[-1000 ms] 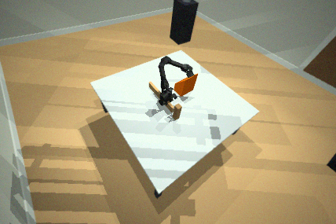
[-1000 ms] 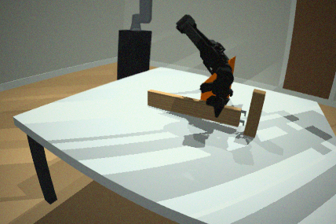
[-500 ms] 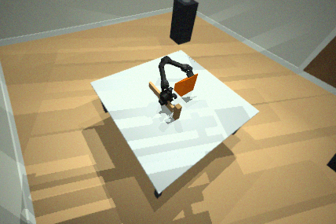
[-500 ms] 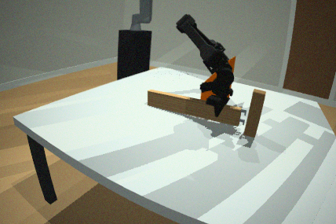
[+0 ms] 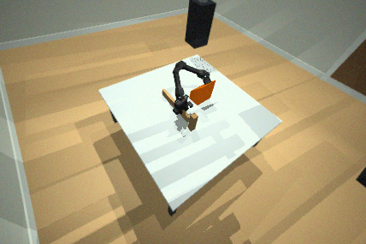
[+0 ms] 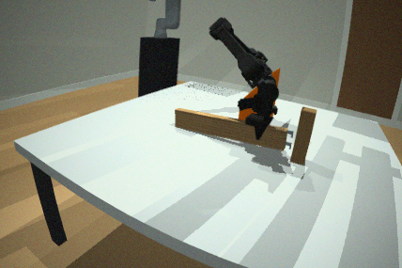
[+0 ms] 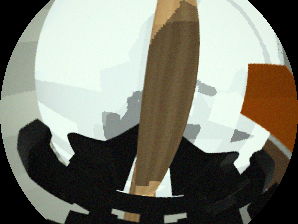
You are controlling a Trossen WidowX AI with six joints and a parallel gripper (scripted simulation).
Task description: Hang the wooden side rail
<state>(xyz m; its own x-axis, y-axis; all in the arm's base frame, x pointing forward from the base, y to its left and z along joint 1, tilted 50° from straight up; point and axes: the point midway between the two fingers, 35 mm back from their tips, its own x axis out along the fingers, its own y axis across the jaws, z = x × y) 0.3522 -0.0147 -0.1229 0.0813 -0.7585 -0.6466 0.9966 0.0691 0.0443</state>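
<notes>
My gripper tip is 15 cm to the right of the headboard post and 5 cm below it.
</notes>
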